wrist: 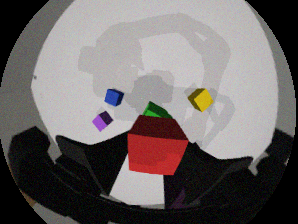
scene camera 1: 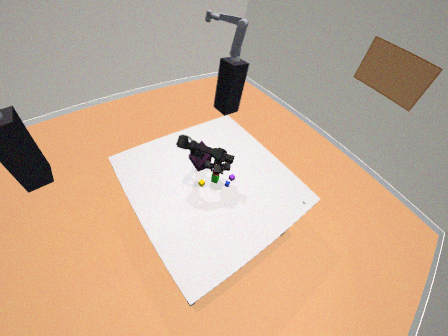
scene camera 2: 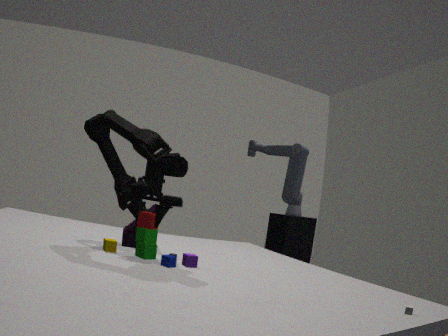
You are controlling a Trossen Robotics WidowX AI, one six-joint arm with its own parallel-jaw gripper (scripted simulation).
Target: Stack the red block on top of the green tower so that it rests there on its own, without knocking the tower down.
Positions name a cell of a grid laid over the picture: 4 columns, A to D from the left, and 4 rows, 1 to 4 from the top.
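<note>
My gripper (scene camera 2: B3) holds nothing, and it is open. I can see the gripper in the wrist view (wrist: C3) too. There is also a red block (wrist: C3).
</note>
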